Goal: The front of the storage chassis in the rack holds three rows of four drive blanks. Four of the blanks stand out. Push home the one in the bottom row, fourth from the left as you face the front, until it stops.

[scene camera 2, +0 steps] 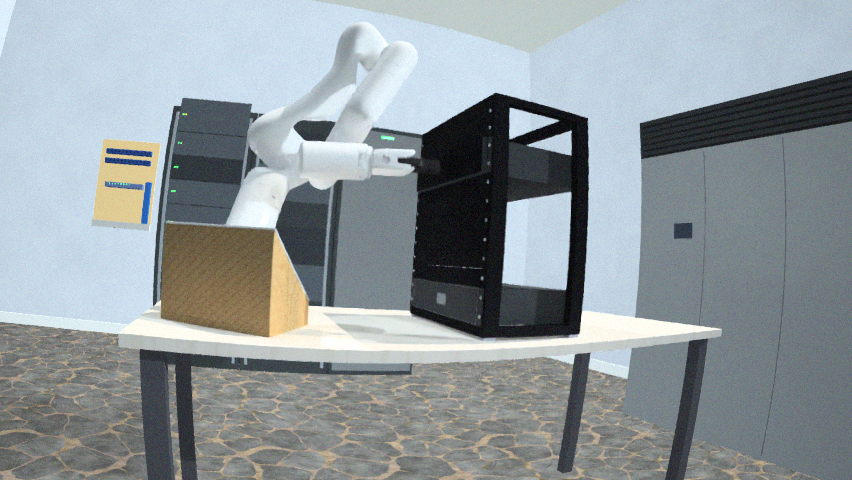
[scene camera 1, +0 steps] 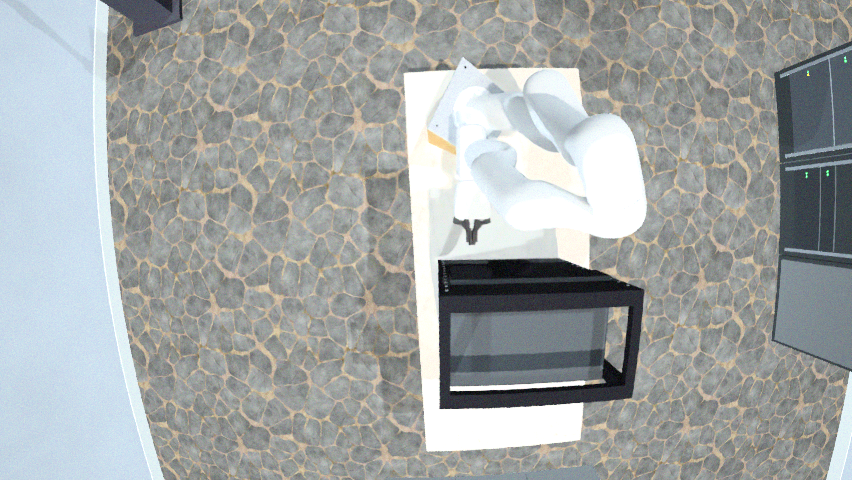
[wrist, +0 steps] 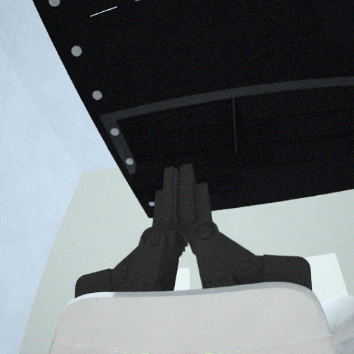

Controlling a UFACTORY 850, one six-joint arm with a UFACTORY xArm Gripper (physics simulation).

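The black rack (scene camera 1: 539,299) (scene camera 2: 496,226) stands on the table. The storage chassis (scene camera 1: 524,330) (scene camera 2: 530,163) sits in its upper part; the grey edge of its front (wrist: 225,93) shows in the wrist view. The front is very dark. Faint outlines of blanks show, but I cannot tell which stand out, nor how far the bottom-row fourth one does. My gripper (scene camera 1: 471,243) (scene camera 2: 439,166) (wrist: 183,181) is shut and empty. It points level at the chassis front near its right end as one faces it. The overhead view shows a small gap between fingertips and rack front.
The rack's post with pale studs (wrist: 86,72) is close beside the fingers in the wrist view. A lower unit (scene camera 2: 447,301) sits at the rack's bottom. The arm's wooden base block (scene camera 2: 217,277) stands on the table (scene camera 2: 649,326). Cabinets (scene camera 2: 375,238) stand behind.
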